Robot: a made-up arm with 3 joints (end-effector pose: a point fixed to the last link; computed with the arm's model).
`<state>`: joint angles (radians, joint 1 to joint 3).
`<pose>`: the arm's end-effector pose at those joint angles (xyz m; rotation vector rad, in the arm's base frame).
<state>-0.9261 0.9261 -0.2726</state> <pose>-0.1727 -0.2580 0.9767 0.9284 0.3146 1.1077</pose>
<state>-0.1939 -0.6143 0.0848</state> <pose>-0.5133 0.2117 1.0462 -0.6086 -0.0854 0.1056</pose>
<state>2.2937 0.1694 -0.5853</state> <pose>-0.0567 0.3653 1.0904 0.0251 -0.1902 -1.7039</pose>
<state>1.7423 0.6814 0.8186</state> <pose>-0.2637 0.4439 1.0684 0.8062 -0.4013 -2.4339</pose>
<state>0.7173 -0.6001 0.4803</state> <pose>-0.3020 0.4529 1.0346 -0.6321 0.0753 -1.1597</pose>
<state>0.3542 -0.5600 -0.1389</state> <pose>-0.4130 0.3454 1.0609 -0.5441 0.1369 -0.2096</pose>
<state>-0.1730 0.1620 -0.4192</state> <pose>-0.4496 -0.0006 1.0917 0.1631 -0.0202 0.5909</pose>
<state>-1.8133 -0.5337 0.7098</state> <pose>-0.2786 -0.2340 1.0383 -0.1708 -0.5346 1.0761</pose>
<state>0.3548 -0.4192 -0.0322</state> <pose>-0.4274 0.3191 1.0759 -0.4131 0.0810 -0.3178</pose>
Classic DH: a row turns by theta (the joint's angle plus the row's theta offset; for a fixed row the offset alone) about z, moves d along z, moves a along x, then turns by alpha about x. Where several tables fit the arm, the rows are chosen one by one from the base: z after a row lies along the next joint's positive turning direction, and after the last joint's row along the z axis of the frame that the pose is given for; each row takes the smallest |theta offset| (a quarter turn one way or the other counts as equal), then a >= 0, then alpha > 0; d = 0 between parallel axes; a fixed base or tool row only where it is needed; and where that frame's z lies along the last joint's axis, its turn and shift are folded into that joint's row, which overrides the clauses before.
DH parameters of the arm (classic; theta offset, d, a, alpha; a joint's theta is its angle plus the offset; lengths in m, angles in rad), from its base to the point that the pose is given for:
base (fixed): -0.5531 0 -0.2147 3.1416
joint 1: 1.0177 -0.8223 0.0012 1.5708
joint 2: 0 -0.2481 -0.036 -1.5708
joint 3: 0.9676 0 0.0659 3.1416
tool (fixed): 2.5384 0.2763 0 0

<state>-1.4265 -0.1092 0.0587</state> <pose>-0.2569 -0.1841 1.0967 -0.0871 -0.0799 1.3663</pose>
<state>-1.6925 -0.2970 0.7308</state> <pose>-0.2658 -0.2132 1.0735 -0.1085 -0.2890 0.9544</pose>
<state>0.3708 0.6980 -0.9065</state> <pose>-0.4907 0.0163 1.0148 0.5670 -0.4209 0.5136</pose>
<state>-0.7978 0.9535 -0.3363</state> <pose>-0.2138 -0.2578 0.9682 0.9765 0.2294 1.0432</pose>
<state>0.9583 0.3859 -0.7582</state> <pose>-0.4409 0.2514 1.0676 0.2527 -0.2925 -0.1976</pose>
